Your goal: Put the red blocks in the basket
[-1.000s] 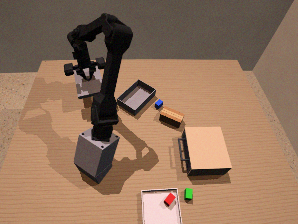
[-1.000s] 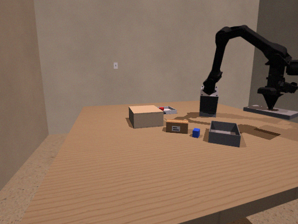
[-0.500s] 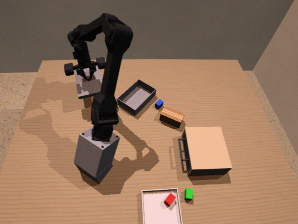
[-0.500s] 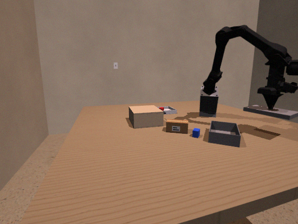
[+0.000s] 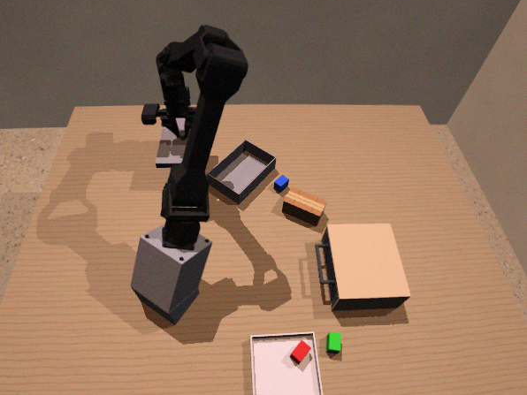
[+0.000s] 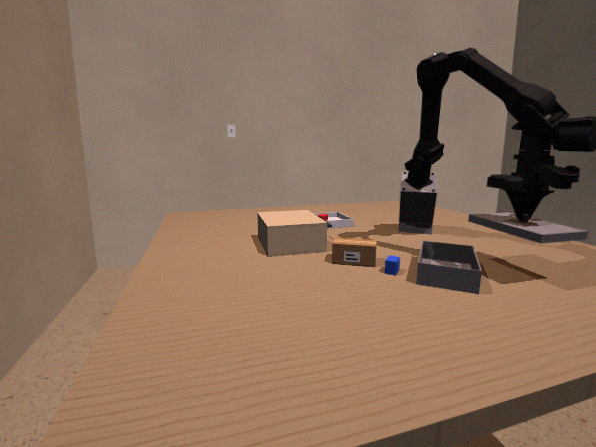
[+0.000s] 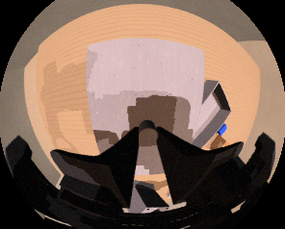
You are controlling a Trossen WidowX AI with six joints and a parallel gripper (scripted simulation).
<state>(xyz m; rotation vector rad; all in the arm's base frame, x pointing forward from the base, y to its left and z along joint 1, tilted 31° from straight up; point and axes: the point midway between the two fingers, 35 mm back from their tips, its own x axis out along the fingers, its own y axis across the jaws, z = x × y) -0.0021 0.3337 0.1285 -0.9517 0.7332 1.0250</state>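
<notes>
Right now my hand is 33 cm short of the brown crate, 19 cm to the left of it and 13 cm above it. From my hand the other things lie so: knobbed lid: 4 cm below; drawer: 42 cm ahead, 39 cm to the right, 13 cm below; blue block: 28 cm ahead, 15 cm below, 10 cm to the right.
</notes>
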